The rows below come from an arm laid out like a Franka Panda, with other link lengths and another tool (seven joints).
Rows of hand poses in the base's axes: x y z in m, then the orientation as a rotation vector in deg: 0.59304 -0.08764 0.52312 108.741 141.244 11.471; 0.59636 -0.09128 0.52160 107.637 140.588 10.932; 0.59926 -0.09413 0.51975 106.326 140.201 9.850; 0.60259 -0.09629 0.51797 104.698 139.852 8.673; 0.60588 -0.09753 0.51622 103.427 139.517 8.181; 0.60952 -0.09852 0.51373 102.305 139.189 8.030; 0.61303 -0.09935 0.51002 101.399 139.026 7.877; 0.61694 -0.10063 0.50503 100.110 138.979 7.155; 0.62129 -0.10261 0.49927 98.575 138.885 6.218; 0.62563 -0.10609 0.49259 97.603 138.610 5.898
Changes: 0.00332 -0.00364 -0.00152 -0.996 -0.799 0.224; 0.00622 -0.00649 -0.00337 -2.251 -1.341 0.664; 0.00955 -0.00865 -0.00515 -3.661 -1.974 1.280; 0.01284 -0.00989 -0.00690 -4.555 -2.652 1.745; 0.01648 -0.01088 -0.00939 -5.203 -3.371 2.150; 0.01999 -0.01171 -0.01310 -5.697 -3.873 2.525; 0.02390 -0.01299 -0.01809 -6.593 -4.278 3.140; 0.02825 -0.01497 -0.02385 -7.719 -4.744 3.864; 0.03259 -0.01845 -0.03053 -8.379 -5.275 4.235
